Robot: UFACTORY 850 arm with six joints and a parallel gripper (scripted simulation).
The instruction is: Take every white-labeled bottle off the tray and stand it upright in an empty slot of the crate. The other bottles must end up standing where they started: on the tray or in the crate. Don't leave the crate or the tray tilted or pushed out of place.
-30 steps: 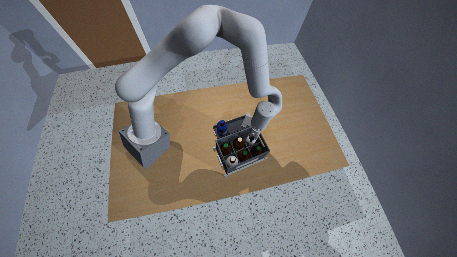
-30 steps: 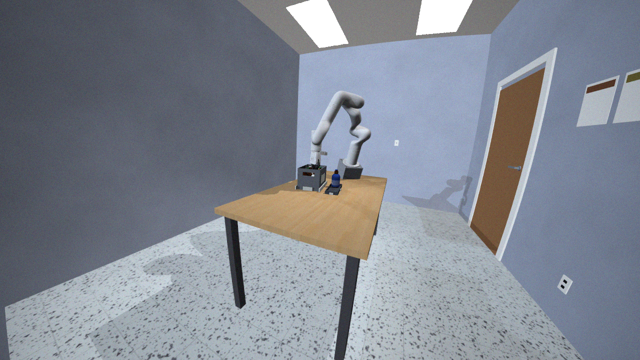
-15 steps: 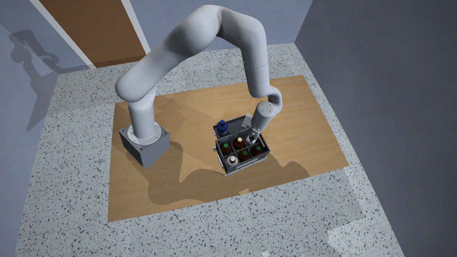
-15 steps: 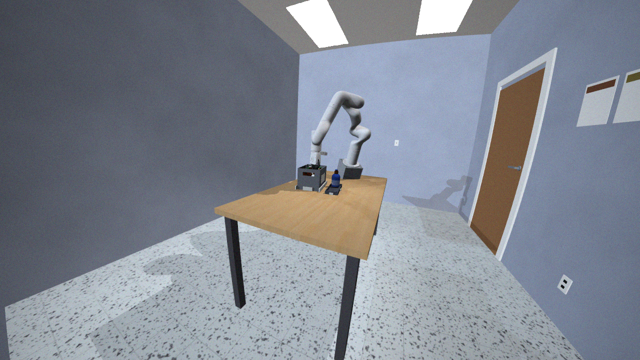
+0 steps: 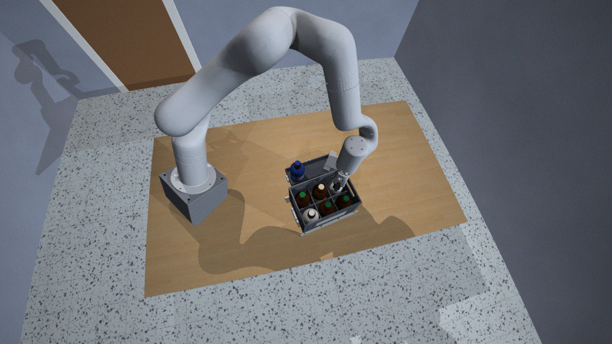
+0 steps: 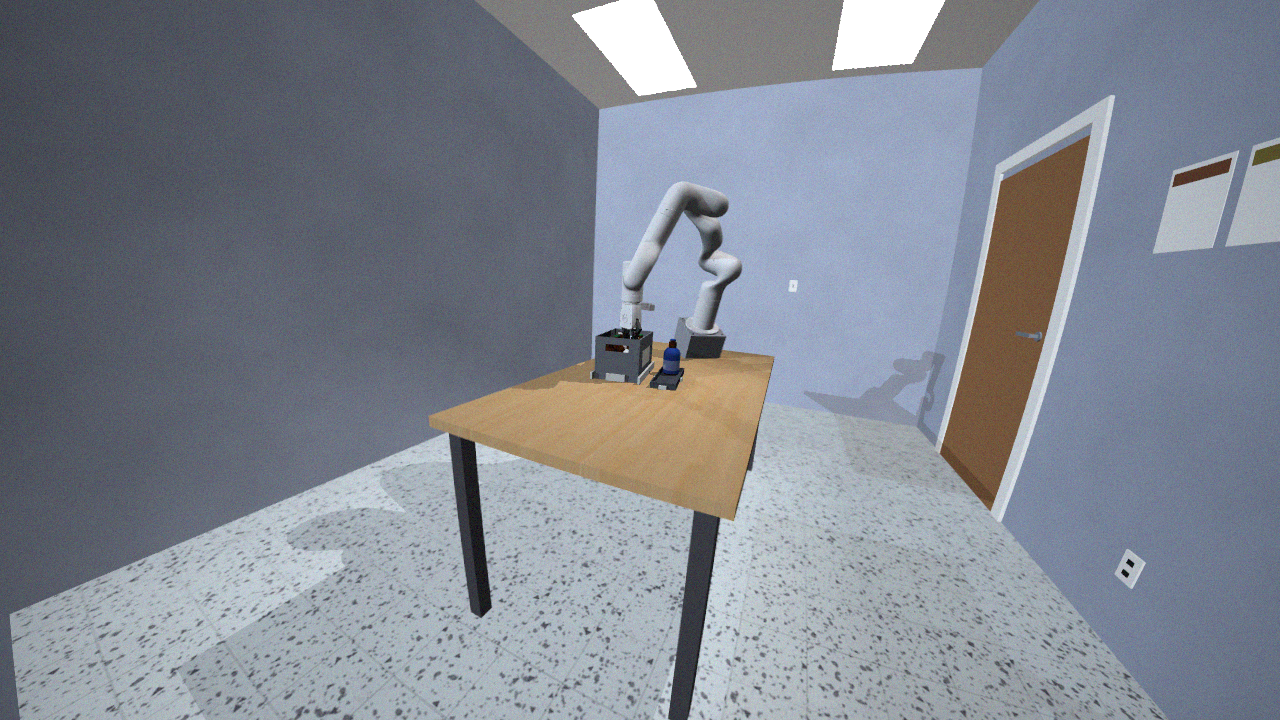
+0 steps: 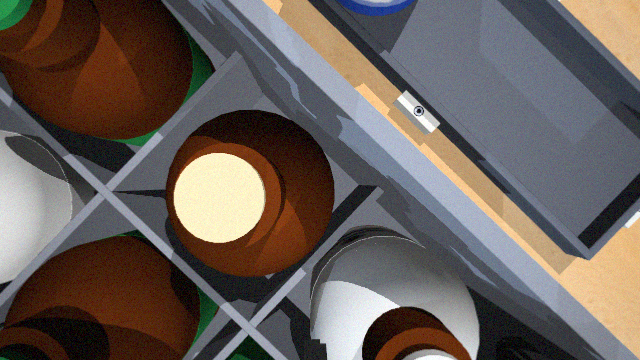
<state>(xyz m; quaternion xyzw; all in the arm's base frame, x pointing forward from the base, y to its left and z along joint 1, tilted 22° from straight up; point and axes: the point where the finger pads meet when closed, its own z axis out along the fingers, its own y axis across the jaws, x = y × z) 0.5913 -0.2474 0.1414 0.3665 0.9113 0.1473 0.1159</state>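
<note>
Right now the crate is 90 mm behind my hand, 50 mm to the right of it and 80 mm below it. Round my hand: blue-labeled bottle 150 mm behind, 150 mm to the left, 80 mm below; dark tray 60 mm behind, 160 mm to the left, 150 mm below.
</note>
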